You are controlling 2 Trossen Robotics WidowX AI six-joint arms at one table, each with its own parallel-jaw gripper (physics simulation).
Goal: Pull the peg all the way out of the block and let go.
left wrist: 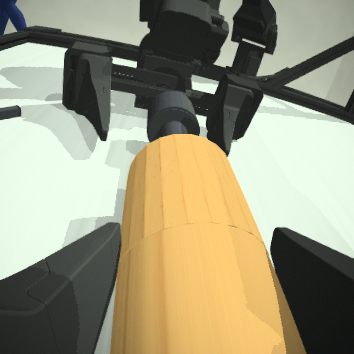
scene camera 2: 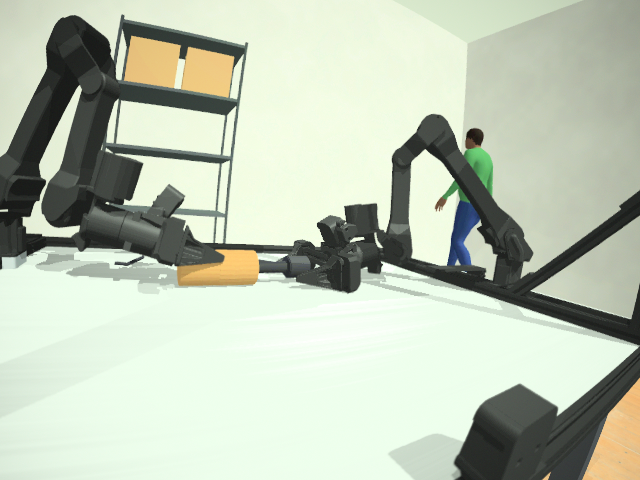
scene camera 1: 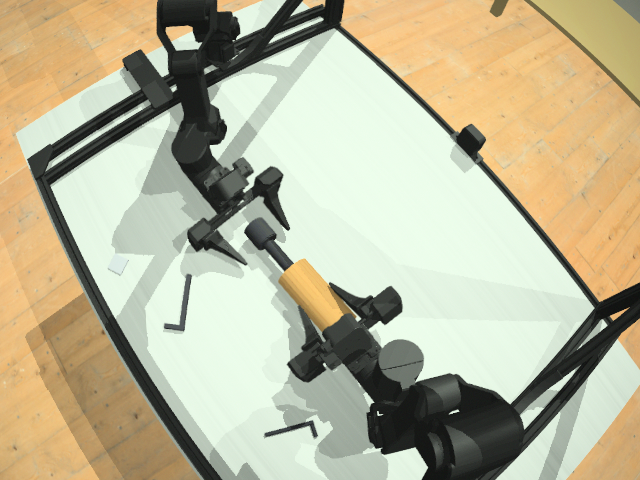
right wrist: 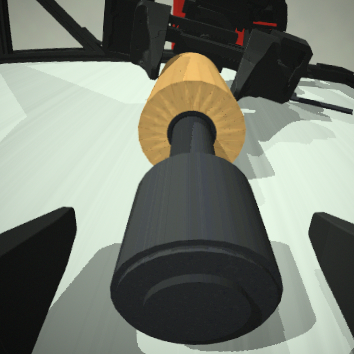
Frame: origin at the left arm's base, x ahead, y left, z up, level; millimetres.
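Seen in the pictures: left gripper, between the fingertips: [left wrist: 197, 237] [scene camera 2: 221, 258] [scene camera 1: 314, 294] [right wrist: 194, 84]; right gripper, between the fingertips: [scene camera 2: 283, 272] [scene camera 1: 268, 247] [right wrist: 196, 222]; left arm's base, origin of its link: [scene camera 2: 1, 253]; right arm's base, origin of its link: [left wrist: 242, 73] [scene camera 2: 505, 285] [scene camera 1: 219, 53].
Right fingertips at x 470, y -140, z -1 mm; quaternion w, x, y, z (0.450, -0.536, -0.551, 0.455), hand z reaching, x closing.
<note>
Offsets run from my right fingertips to a thing's middle. "*": to the spot under its first point.
An orange-tan cylindrical block {1 mm left, 118 mm back, 10 mm up} [scene camera 1: 299, 276] [scene camera 2: 240, 271] [left wrist: 192, 195] [right wrist: 154, 125] lies along its length. A dark peg {2 mm right, 19 mm back, 10 mm up} [scene camera 1: 258, 231] [scene camera 2: 298, 266] [left wrist: 172, 107] [right wrist: 195, 205] with a thick round head sticks out of its end hole; its thin shaft shows between head and block, and its inner end is hidden. My left gripper [scene camera 1: 315, 296] [left wrist: 197, 237] is shut on the block, one finger on each side. My right gripper [scene camera 1: 266, 245] [left wrist: 167, 146] [right wrist: 196, 222] is open wide, its fingers on either side of the peg's head, with a gap on both sides.
Two dark L-shaped pieces {172 mm left, 29 mm ahead, 14 mm down} [scene camera 1: 185, 302] {174 mm left, 251 mm back, 15 mm down} [scene camera 1: 289, 429] and a small pale square {* 219 mm left, 152 mm ahead, 15 mm down} [scene camera 1: 118, 264] lie on the table at the left and bottom in scene camera 1. Black rails edge the table. A black box-shaped device {* 427 mm right, 86 mm back, 25 mm up} [scene camera 1: 470, 139] [scene camera 2: 509, 428] sits on one rail.
</note>
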